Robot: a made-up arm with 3 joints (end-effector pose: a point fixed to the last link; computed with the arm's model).
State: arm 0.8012 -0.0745 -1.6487
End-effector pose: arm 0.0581 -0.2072 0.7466 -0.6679 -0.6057 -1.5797
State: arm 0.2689 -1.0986 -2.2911
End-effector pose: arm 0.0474 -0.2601 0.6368 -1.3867 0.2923 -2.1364
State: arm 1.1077 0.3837 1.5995
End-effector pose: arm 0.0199 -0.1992 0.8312 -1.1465 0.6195 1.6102
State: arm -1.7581 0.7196 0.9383
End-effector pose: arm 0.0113 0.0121 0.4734 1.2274 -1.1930 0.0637
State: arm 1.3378 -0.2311 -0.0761
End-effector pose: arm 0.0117 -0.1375 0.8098 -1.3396 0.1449 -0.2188
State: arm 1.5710 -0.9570 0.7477
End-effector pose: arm 0.0148 -0.0846 0.8468 -1.0356 1.1843 -0.1645
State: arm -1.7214 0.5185 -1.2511
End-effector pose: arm 0.0440 -0.0248 0.5096 1.7531 0.7440 -1.3339
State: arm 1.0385 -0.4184 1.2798
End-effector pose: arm 0.0129 -0.1983 0.8212 -0.6173 0.9521 0.9301
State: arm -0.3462 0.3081 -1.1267
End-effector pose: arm 0.0417 -0.2045 0.5785 0.4802 -0.0789 -1.1592
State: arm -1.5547 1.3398 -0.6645
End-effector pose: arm 0.0281 -0.0395 0.5035 1.6909 -0.6086 -1.5123
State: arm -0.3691 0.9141 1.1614
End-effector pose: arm 0.0165 -0.2430 0.5387 -0.2166 -0.9783 0.8988
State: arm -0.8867 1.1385 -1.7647
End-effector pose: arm 0.0420 -0.1707 0.5297 1.6035 -0.0803 -1.9449
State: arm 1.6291 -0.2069 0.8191
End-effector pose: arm 0.0053 -0.0883 0.8504 -1.4402 0.8003 0.4598
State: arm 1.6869 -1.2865 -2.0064
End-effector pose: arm 0.0393 -0.1205 0.8316 1.9532 0.8601 2.0479
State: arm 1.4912 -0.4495 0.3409
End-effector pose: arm 0.0074 -0.1081 0.8309 -1.3733 0.6020 -0.0606
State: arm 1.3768 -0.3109 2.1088
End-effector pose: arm 0.0350 -0.1479 0.8643 -0.5064 1.4873 1.5121
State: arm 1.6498 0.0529 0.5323
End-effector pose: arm 0.0040 -0.0912 0.8417 -1.6204 0.3995 0.4480
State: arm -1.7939 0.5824 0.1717
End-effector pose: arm 0.0104 0.0101 0.5002 1.6831 -0.5592 -0.3970
